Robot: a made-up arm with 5 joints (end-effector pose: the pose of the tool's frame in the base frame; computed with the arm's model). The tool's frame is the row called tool.
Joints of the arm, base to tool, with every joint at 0 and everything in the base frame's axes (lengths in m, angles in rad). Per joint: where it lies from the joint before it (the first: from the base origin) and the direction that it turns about. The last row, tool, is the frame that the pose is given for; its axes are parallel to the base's.
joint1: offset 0 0 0.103 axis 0 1 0
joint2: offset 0.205 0.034 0.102 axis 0 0 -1
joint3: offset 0.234 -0.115 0.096 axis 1 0 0
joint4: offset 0.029 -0.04 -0.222 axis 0 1 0
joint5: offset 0.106 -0.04 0.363 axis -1 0 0
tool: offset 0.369 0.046 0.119
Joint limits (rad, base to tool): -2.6..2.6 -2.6..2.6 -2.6..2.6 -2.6..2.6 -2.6..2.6
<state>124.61 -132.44 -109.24 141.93 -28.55</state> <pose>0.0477 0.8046 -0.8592 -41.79 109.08 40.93</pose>
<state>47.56 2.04 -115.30 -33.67 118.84</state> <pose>0.5481 0.1368 -0.3717 120.10 65.28 -52.72</pose>
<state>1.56 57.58 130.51 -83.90 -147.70</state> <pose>0.0395 -0.1023 -0.0213 -16.17 117.00 -50.93</pose>
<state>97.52 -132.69 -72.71 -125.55 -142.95</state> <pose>0.3060 -0.0318 -0.4498 -53.90 30.82 -71.90</pose>
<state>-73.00 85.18 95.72 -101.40 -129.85</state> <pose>-0.0046 0.1570 0.0203 34.15 99.01 -30.23</pose>
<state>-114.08 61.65 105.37 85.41 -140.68</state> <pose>-0.5844 -0.2173 0.9406 -77.78 -88.84 -129.15</pose>
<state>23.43 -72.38 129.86 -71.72 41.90</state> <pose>0.5504 -0.0794 -0.1437 55.75 57.57 -27.90</pose>
